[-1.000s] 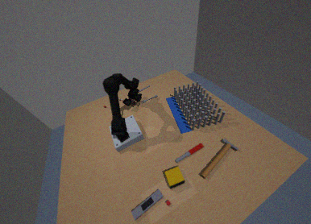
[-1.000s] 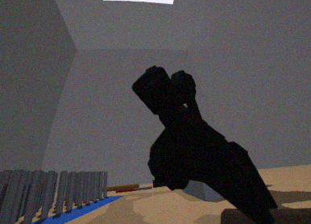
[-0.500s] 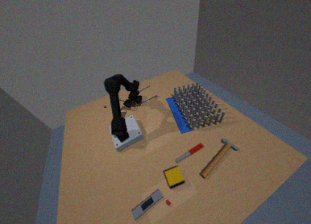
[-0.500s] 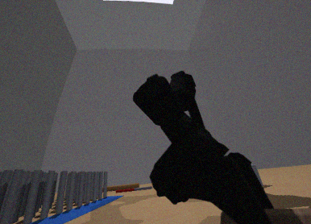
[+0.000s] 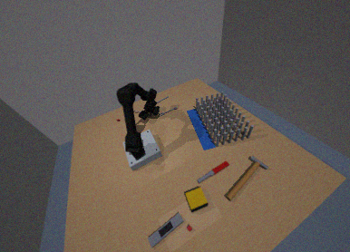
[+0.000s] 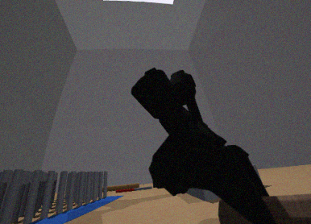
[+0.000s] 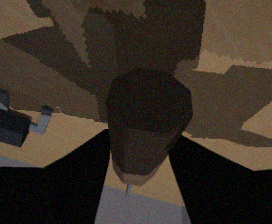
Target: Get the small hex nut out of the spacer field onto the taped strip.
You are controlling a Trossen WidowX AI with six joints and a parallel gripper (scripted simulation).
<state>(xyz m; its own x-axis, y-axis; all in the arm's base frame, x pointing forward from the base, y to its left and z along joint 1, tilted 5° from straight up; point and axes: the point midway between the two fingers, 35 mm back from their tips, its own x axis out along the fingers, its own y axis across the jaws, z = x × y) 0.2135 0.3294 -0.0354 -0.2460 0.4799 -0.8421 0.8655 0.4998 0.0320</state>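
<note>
Now: the hook tool 9 cm to the left of my gripper tip and 5 cm behind it. Round my gripper tip: yellow block (73 cm to the right, 9 cm behind); red-and-grey screwdriver (68 cm to the right, 7 cm ahead, 2 cm below); blue taped strip (38 cm to the right, 25 cm ahead, 2 cm below).
</note>
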